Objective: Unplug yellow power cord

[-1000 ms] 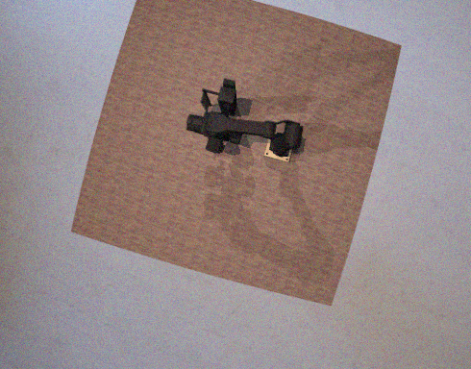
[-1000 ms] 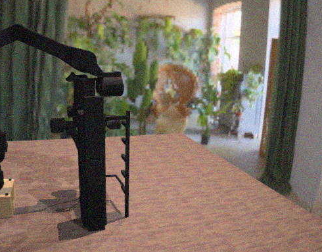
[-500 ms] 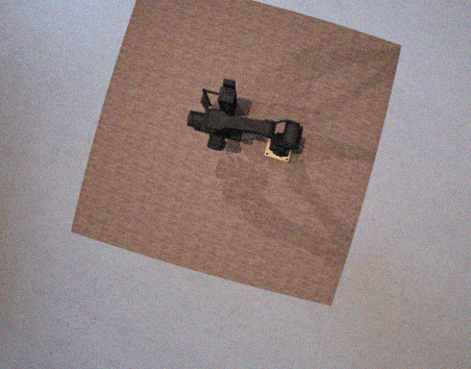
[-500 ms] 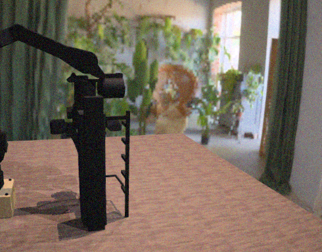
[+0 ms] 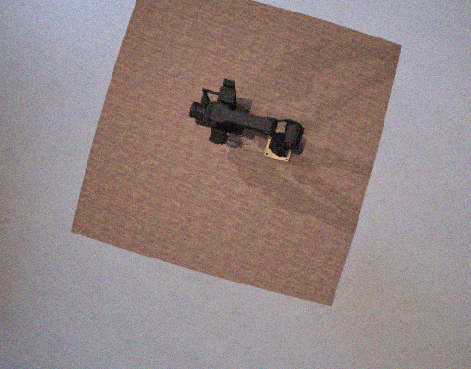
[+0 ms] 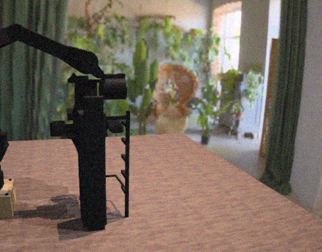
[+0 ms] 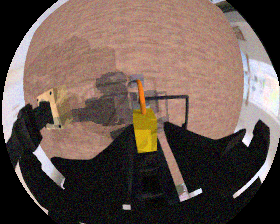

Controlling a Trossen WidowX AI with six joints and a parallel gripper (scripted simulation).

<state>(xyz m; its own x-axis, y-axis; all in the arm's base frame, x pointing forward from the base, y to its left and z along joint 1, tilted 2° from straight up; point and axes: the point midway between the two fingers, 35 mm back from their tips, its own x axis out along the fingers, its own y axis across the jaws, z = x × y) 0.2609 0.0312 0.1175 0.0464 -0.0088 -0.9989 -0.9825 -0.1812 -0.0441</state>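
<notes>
Right now my gripper tip is 1 cm short of the yellow plug, 3 cm to the left of it and 1 cm above it.
</notes>
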